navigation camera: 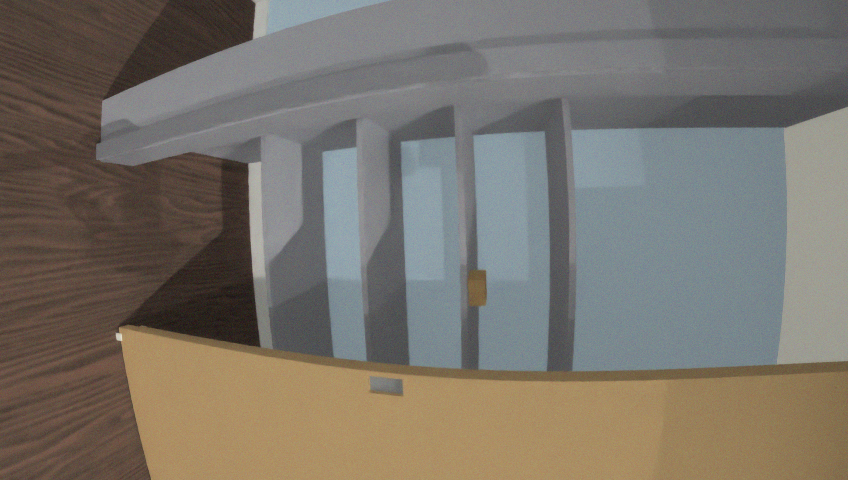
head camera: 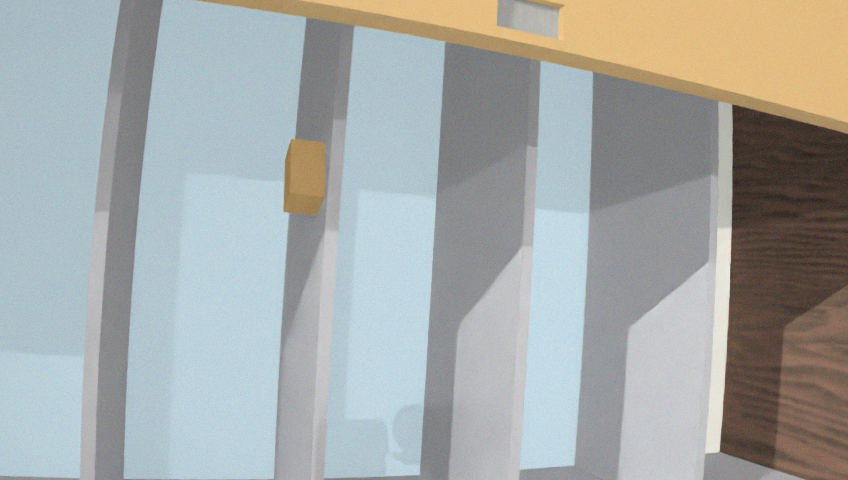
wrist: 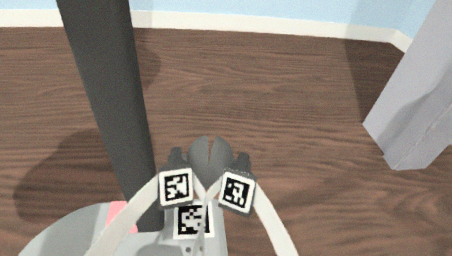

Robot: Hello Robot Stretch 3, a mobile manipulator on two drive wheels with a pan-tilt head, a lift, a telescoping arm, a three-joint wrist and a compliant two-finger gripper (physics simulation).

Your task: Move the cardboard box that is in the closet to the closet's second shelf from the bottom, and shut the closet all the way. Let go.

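Places are measured from the robot's base along level axes (x right, y ahead, z up), in centimetres.
Where they show: gripper, fingertip midpoint: (wrist: 211,155).
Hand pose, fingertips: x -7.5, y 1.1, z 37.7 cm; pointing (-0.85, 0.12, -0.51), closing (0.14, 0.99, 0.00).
Note:
After its pixels a point has its place.
The cardboard box (head camera: 305,172) {x 15.1, y 97.2, z 117.1 cm} (navigation camera: 477,288) {x 14.3, y 96.9, z 117.1 cm} is a small tan block. It stands on the third grey shelf from the bottom (head camera: 303,356) {x -12.0, y 105.2, z 114.3 cm} (navigation camera: 465,208) {x -9.0, y 95.7, z 114.3 cm}; the head and navigation views are turned sideways. The second shelf from the bottom (head camera: 484,380) {x -15.3, y 104.7, z 83.9 cm} (navigation camera: 373,178) {x -20.6, y 102.3, z 83.8 cm} is the one below it. The tan closet door (head camera: 684,47) {x 29.6, y 62.6, z 79.9 cm} (navigation camera: 476,428) {x 37.0, y 62.6, z 119.8 cm} has a small grey recessed handle (head camera: 528,17) {x 29.0, y 63.7, z 100.2 cm} (navigation camera: 386,385) {x 29.2, y 63.7, z 100.4 cm} and leaves the closet standing open. My gripper (wrist: 211,155) {x -7.5, y 1.1, z 37.7 cm} is shut with its fingertips together, holding nothing, low over the wooden floor and away from the box.
The lowest shelf (head camera: 666,368) {x -13.4, y 104.0, z 45.7 cm} (navigation camera: 282,190) {x -19.8, y 103.7, z 45.8 cm} is above the wooden floor (head camera: 791,237) {x 15.7, y 113.5, z 0.0 cm} (navigation camera: 89,237) {x -5.6, y 56.8, z 0.0 cm} (wrist: 280,100) {x -65.5, y 33.6, z 0.0 cm}. A grey closet frame (navigation camera: 297,89) {x -34.8, y 59.6, z 84.3 cm} (wrist: 415,105) {x -39.0, y 61.0, z 18.6 cm} stands at the right in the wrist view. My dark mast (wrist: 107,100) {x -11.6, y -6.9, z 40.0 cm} and base (wrist: 70,235) {x -11.3, y -18.1, z 16.0 cm} are at the left there.

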